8 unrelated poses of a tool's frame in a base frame.
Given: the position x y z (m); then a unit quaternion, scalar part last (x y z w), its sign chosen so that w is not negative.
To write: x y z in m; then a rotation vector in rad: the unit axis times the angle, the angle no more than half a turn. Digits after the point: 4 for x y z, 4 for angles.
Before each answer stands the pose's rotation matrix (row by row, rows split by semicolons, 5 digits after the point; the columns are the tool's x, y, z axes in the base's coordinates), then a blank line. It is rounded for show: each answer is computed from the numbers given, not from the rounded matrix.
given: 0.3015 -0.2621 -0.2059 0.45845 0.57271 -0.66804 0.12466
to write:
-0.54856 0.69168 -0.46974; 0.35857 -0.31292 -0.87950; -0.75532 -0.65089 -0.07636

0.3015 -0.2621 -0.2059 1.3361 1.6691 -1.9469
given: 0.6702 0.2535 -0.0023 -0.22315 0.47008 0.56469 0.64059
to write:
-0.07970 -0.93326 0.35024; 0.51367 0.26266 0.81679; -0.85428 0.24500 0.45846

0.6702 0.2535 -0.0023 -0.5089 1.0720 1.2877
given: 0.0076 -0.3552 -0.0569 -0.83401 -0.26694 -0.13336 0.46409
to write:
0.82192 0.56905 -0.02532; 0.32148 -0.42672 0.84531; 0.47022 -0.70292 -0.53367

0.0076 -0.3552 -0.0569 -2.0492 -0.6559 -0.3277
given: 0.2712 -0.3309 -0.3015 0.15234 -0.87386 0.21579 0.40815
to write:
-0.62041 -0.44240 -0.64759; -0.09010 0.86045 -0.50150; 0.77909 -0.25279 -0.57369

0.2712 -0.3309 -0.3015 0.3839 -2.2023 0.5438
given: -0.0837 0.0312 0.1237 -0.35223 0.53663 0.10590 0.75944
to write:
0.40163 -0.53888 0.74047; -0.21718 0.72944 0.64865; -0.88968 -0.42134 0.17593

-0.0837 0.0312 0.1237 -0.7670 1.1686 0.2306
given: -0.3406 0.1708 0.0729 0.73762 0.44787 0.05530 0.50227
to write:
0.59271 0.60516 0.53148; 0.71626 -0.09428 -0.69143; -0.36832 0.79050 -0.48934

-0.3406 0.1708 0.0729 1.7821 1.0821 0.1336
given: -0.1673 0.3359 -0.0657 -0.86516 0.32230 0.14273 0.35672
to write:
0.75150 -0.65951 -0.01703; -0.45585 -0.53775 0.70924; -0.47691 -0.52524 -0.70476

-0.1673 0.3359 -0.0657 -2.2338 0.8322 0.3685
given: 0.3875 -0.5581 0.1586 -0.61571 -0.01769 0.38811 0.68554
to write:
0.69812 -0.51034 -0.50218; 0.55391 -0.05945 0.83045; -0.45367 -0.85791 0.24118

0.3875 -0.5581 0.1586 -1.3793 -0.0396 0.8694
